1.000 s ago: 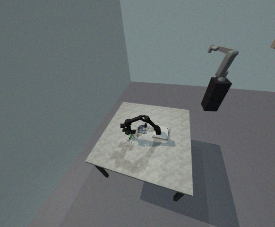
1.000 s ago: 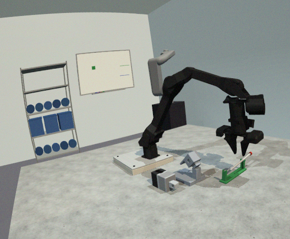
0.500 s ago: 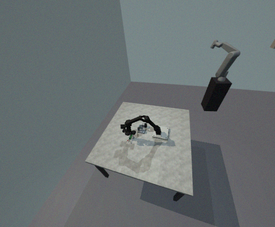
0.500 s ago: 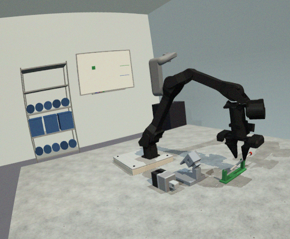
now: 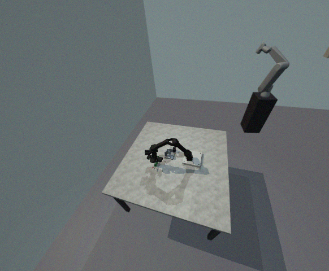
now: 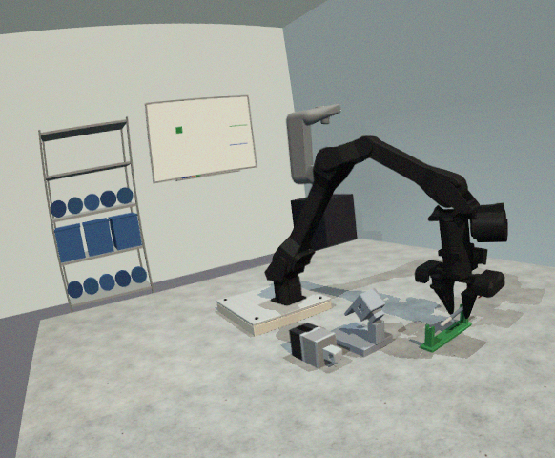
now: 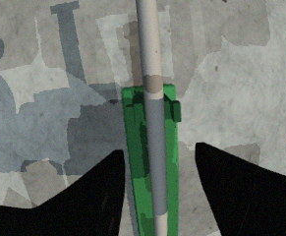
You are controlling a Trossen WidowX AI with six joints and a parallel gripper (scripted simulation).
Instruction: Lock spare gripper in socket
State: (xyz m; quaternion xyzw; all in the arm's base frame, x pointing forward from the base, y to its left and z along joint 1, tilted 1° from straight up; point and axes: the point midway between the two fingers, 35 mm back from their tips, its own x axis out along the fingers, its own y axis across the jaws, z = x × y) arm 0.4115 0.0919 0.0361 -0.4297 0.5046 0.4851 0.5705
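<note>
The green cradle is 40 mm to the right of my gripper tip, 10 mm below it and 10 mm behind it. The rest, counted from my gripper tip: grey socket 140 mm to the right, 140 mm behind, 20 mm above; then spare gripper 230 mm to the right, 170 mm behind.
</note>
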